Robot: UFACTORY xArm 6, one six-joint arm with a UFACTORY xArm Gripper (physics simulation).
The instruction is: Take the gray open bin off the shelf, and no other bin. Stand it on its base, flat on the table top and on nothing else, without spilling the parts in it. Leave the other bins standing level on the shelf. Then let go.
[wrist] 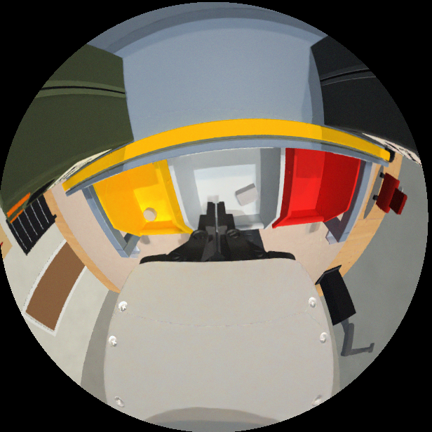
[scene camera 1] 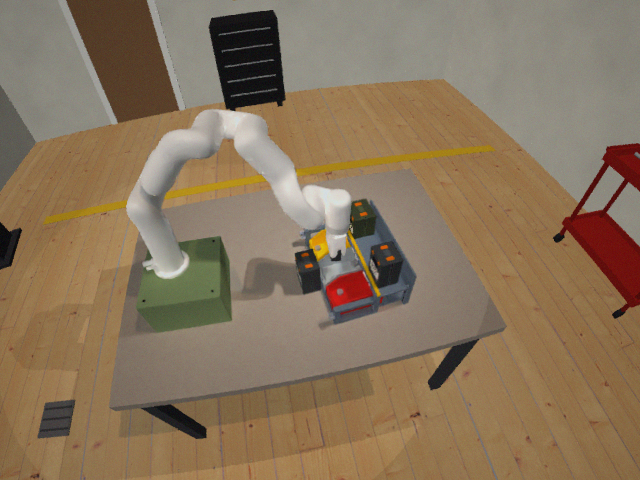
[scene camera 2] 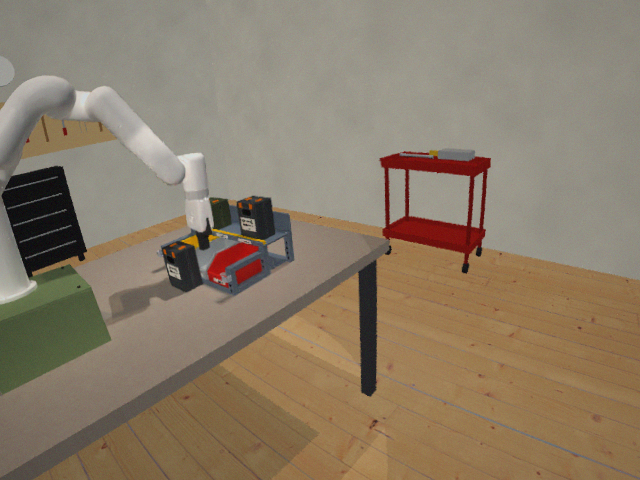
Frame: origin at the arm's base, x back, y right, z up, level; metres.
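Seen in the pictures: gripper, fingertip midpoint: (scene camera 1: 335, 259) (scene camera 2: 204, 248); arm's base, origin of the base link: (scene camera 1: 172, 264) (scene camera 2: 13, 293).
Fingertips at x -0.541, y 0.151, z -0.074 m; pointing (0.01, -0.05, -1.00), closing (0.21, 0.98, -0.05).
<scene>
Offsets run from my fingertips to a thing's top centre. "*": to the spot under its first point. Level surfaces: height alone.
The gray open bin @(dx -0.024, dy +0.019, dz +0.001 m) (scene camera 1: 339, 269) (scene camera 2: 205, 257) (wrist: 225, 172) stands in the shelf's lower level (scene camera 1: 381, 223) (scene camera 2: 282, 222) (wrist: 220, 75), between the yellow bin (scene camera 1: 318, 246) (scene camera 2: 192, 240) (wrist: 117, 202) and the red bin @(dx -0.012, dy +0.130, dz +0.001 m) (scene camera 1: 347, 289) (scene camera 2: 235, 258) (wrist: 336, 180). A light gray block (wrist: 246, 194) lies in the gray bin. My gripper (scene camera 1: 336, 256) (scene camera 2: 204, 246) (wrist: 216, 214) is shut and empty, pointing down at the near end of the gray bin, left of the block in the wrist view. Whether the fingertips touch the bin, I cannot tell.
A black case @(dx +0.105, dy +0.002, dz +0.052 m) (scene camera 1: 308, 271) (scene camera 2: 180, 266) stands on the table @(dz -0.080 m) (scene camera 1: 248, 356) (scene camera 2: 294, 273), close in front of the bins. A green case @(dx -0.137, dy -0.082, dz +0.119 m) (scene camera 1: 362, 219) (scene camera 2: 220, 212) (wrist: 75, 120) and another black case @(dx -0.106, dy +0.147, dz +0.144 m) (scene camera 1: 386, 264) (scene camera 2: 255, 219) (wrist: 372, 97) stand on the shelf's upper board, behind its yellow strip @(* dx -0.068, dy +0.079, dz +0.031 m) (scene camera 1: 363, 263) (wrist: 240, 127).
</scene>
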